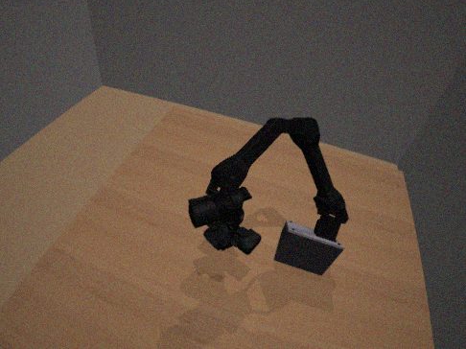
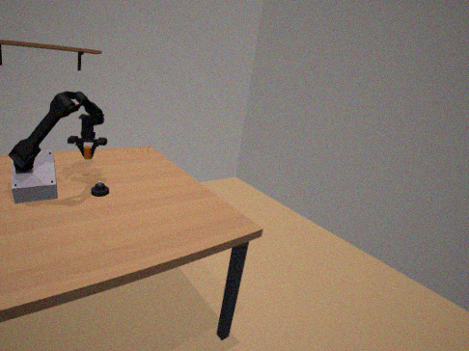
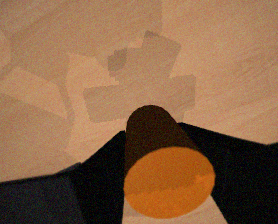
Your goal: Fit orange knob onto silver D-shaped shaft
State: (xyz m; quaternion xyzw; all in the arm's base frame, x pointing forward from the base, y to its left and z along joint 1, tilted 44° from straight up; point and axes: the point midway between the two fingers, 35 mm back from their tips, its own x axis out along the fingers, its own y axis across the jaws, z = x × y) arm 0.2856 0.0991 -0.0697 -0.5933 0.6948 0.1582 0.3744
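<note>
My gripper tip is 18 cm to the left of the round pedestal, 10 cm above it and 3 cm short of it. From my gripper tip the other things lie so: orange knob (3 cm above).
</note>
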